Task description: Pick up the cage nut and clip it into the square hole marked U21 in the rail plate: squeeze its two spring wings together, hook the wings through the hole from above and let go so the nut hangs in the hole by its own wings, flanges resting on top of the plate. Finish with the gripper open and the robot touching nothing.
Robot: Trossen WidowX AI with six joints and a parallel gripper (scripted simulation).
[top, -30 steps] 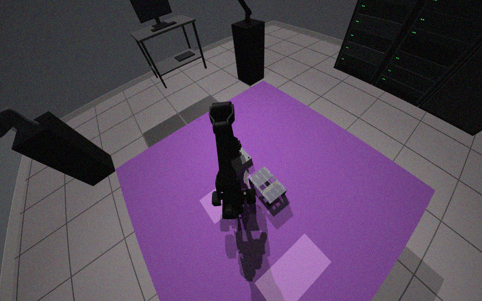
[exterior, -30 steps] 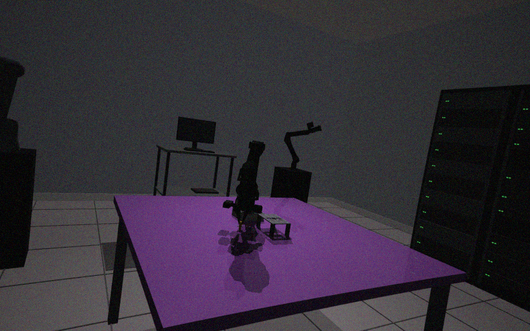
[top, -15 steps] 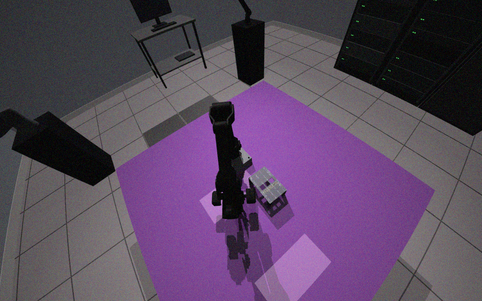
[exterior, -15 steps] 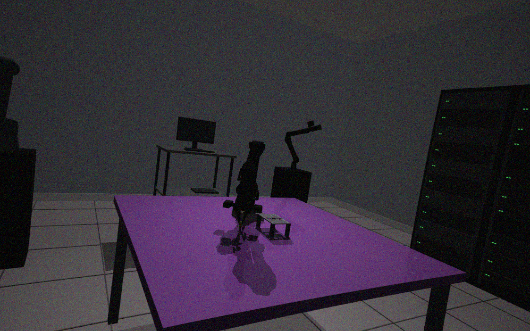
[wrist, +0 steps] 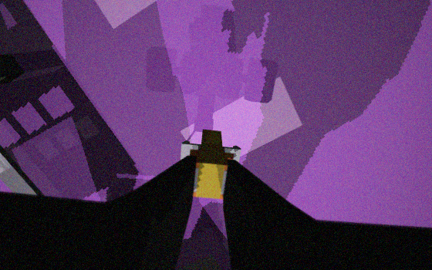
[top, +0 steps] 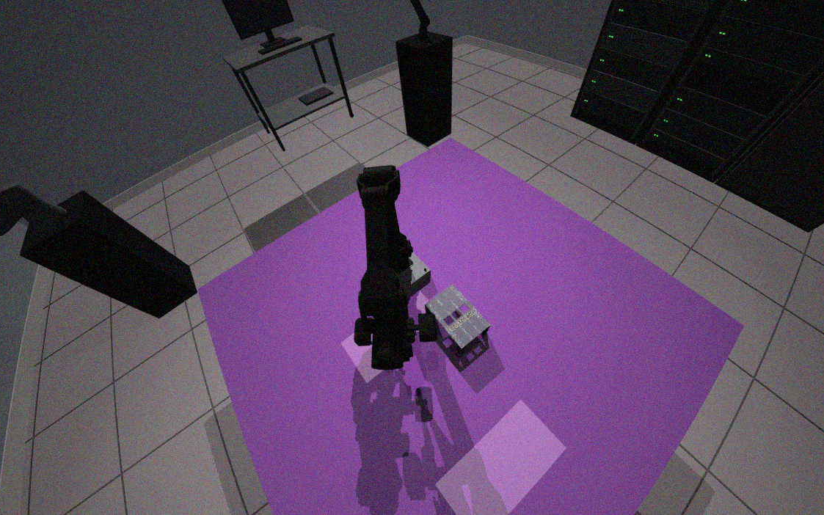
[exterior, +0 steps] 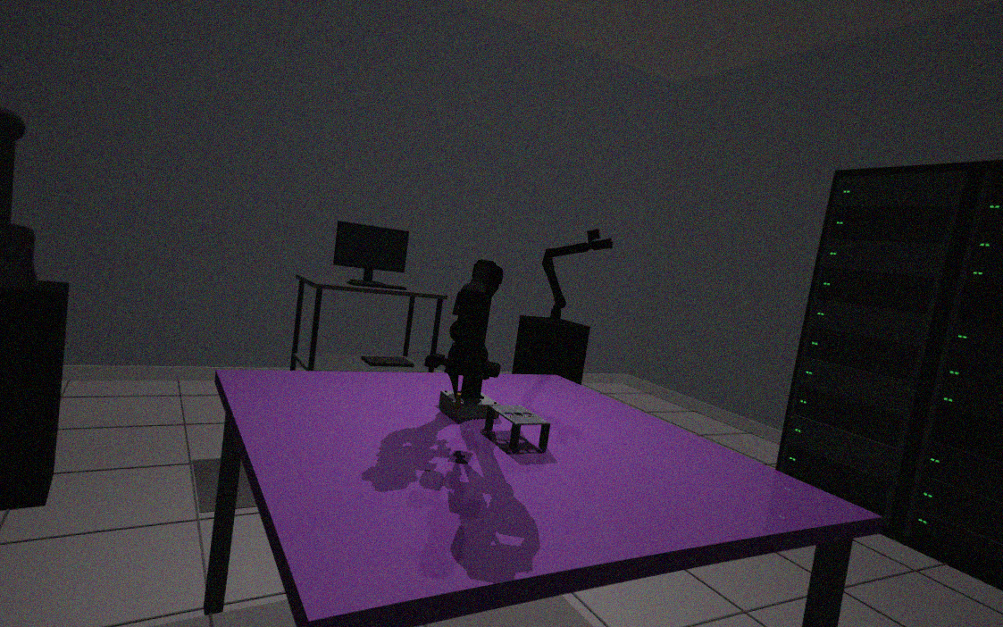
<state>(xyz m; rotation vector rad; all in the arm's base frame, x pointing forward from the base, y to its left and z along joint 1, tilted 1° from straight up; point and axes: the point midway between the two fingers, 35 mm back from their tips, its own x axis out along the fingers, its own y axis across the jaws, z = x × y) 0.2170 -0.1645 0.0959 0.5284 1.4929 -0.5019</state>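
My gripper tip is 6 cm short of the label, 16 cm to the right of it and 4 cm above it. Round my gripper tip: cage nut (1 cm below).
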